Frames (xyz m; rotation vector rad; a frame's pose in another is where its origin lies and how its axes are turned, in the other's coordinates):
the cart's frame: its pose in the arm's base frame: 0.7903 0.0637 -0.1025 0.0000 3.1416 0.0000
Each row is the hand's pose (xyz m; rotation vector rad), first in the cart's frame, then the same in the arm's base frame.
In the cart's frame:
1: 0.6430 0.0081 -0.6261 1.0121 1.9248 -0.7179
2: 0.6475 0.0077 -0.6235 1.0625 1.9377 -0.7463
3: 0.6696 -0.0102 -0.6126 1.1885 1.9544 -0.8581
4: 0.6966 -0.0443 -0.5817 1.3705 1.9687 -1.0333
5: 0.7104 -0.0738 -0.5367 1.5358 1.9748 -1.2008
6: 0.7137 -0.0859 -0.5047 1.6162 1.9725 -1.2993
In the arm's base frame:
1: 0.1473 0.0718 0.5236 0.6203 -0.8973 0.8745
2: 0.1428 0.0714 0.5210 0.6395 -0.8557 0.9104
3: 0.1207 0.0535 0.5101 0.7208 -0.7474 0.9983
4: 0.0937 0.0194 0.4792 0.8416 -0.5770 1.1162
5: 0.0799 -0.0101 0.4342 0.9479 -0.4061 1.2123
6: 0.0766 -0.0222 0.4022 1.0083 -0.3125 1.2542

